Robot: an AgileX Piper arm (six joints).
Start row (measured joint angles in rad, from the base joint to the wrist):
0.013 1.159 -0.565 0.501 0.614 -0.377
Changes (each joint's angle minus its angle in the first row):
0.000 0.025 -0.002 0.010 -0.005 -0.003
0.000 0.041 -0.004 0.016 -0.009 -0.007
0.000 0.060 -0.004 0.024 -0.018 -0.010
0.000 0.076 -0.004 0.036 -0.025 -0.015
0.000 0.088 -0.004 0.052 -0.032 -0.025
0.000 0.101 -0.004 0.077 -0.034 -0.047
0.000 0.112 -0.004 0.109 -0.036 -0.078
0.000 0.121 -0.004 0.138 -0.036 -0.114
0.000 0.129 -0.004 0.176 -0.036 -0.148
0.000 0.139 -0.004 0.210 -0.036 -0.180
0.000 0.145 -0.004 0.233 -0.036 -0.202
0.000 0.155 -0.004 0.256 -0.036 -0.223
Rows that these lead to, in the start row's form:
0.013 1.184 -0.567 0.511 0.609 -0.380
0.013 1.200 -0.569 0.517 0.605 -0.384
0.013 1.219 -0.569 0.525 0.596 -0.387
0.013 1.235 -0.569 0.537 0.589 -0.392
0.013 1.247 -0.569 0.553 0.582 -0.402
0.013 1.260 -0.569 0.578 0.580 -0.424
0.013 1.271 -0.569 0.610 0.578 -0.455
0.013 1.280 -0.569 0.639 0.578 -0.491
0.013 1.288 -0.569 0.677 0.578 -0.525
0.013 1.298 -0.569 0.711 0.578 -0.557
0.013 1.304 -0.569 0.734 0.578 -0.579
0.013 1.314 -0.569 0.757 0.578 -0.600

